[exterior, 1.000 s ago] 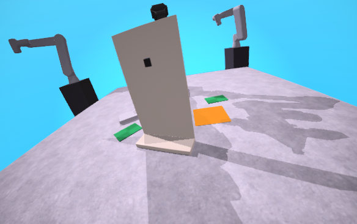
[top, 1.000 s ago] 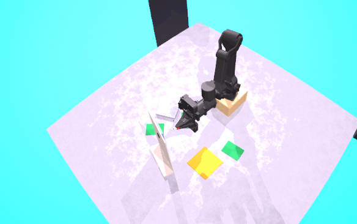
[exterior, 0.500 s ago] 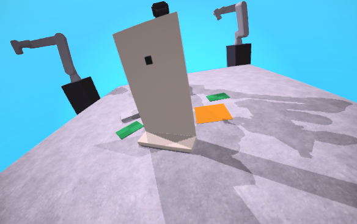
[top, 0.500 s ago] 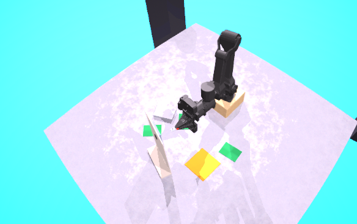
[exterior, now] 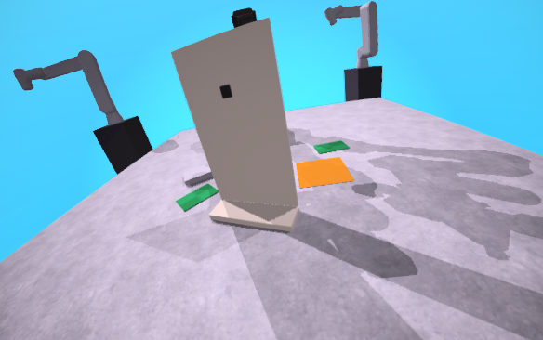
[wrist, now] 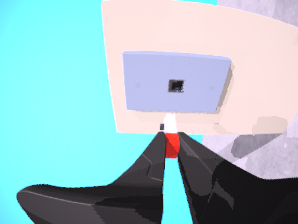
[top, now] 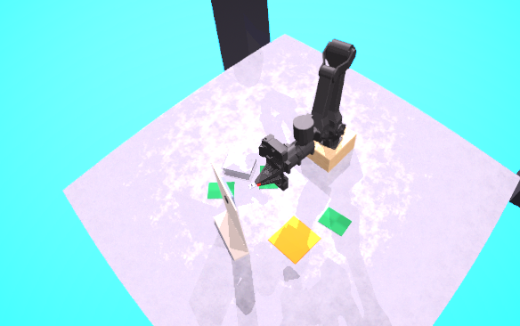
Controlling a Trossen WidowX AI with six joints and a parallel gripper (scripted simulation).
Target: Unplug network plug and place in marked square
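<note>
Right now the marked orange square is 24 cm below my gripper tip and 12 cm to the left of it. Also, from my gripper tip: upright panel 10 cm below, 8 cm ahead, 5 cm to the right; then flat grey block 23 cm below, 20 cm to the right, 14 cm behind; then network plug right at my gripper tip.
</note>
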